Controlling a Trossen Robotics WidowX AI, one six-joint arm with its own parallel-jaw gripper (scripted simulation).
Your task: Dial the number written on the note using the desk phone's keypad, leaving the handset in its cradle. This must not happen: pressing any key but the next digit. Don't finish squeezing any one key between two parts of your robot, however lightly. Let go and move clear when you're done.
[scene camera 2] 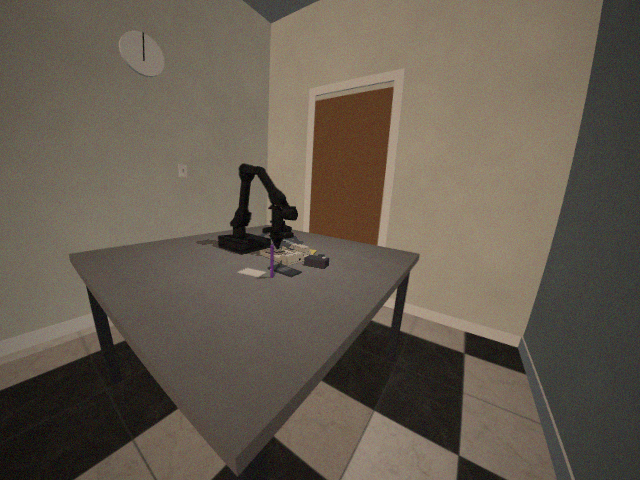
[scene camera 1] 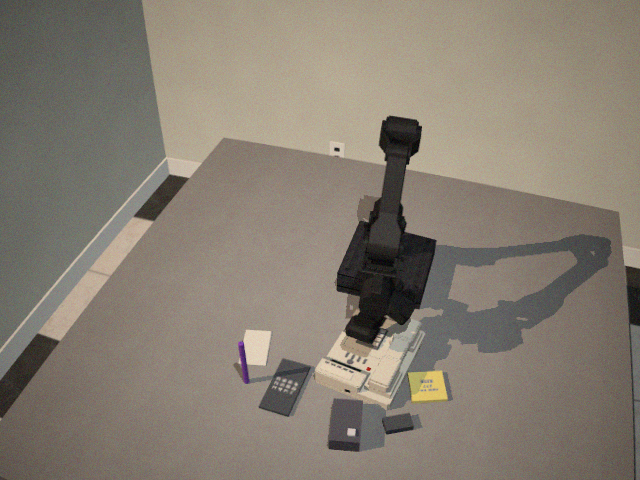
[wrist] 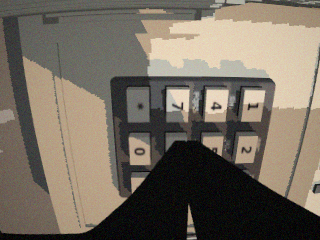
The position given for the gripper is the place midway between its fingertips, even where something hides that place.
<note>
In view: the gripper [scene camera 1: 373, 332], a white card [scene camera 1: 256, 343], a handset [scene camera 1: 386, 372], a cream desk phone [scene camera 1: 348, 365] and a 1 key [wrist: 252, 98].
The gripper shows as well in the wrist view [wrist: 185, 151]. The cream desk phone shows as well in the wrist view [wrist: 69, 62]. The wrist view misses the white card: it is out of frame.
</note>
